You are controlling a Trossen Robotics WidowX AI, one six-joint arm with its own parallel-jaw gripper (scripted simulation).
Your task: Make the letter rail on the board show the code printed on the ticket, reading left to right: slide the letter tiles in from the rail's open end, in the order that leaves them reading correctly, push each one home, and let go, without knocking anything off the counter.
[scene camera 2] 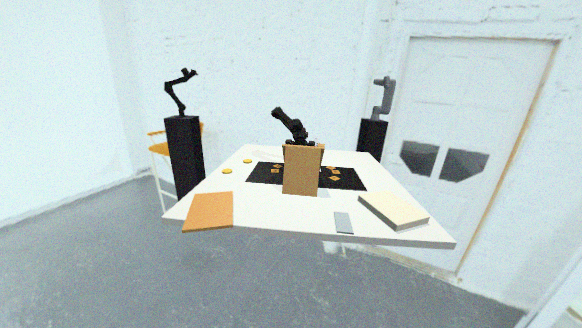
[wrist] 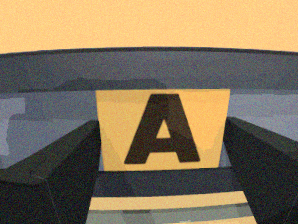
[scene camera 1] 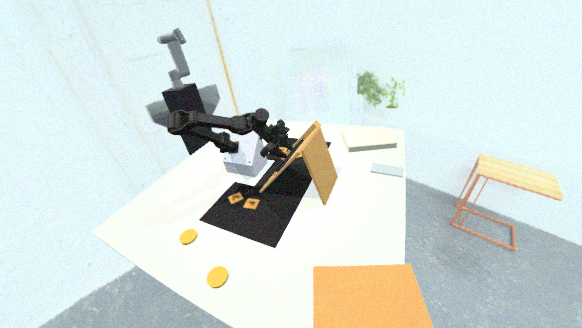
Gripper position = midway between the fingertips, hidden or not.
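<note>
The gripper (scene camera 1: pixel 290 154) is visible, and the wrist view shows the gripper too (wrist: pixel 163 128). A cream slab (scene camera 2: pixel 396 213) (scene camera 1: pixel 375 138) can be seen as well, while in the wrist view the cream slab is out of frame. There is an orange pad (scene camera 2: pixel 210 211); in the wrist view the orange pad is out of frame. A board (scene camera 1: pixel 312 145) (scene camera 2: pixel 302 164) (wrist: pixel 61 61) is part of the scene, and so is a black mat (scene camera 1: pixel 266 224).
</note>
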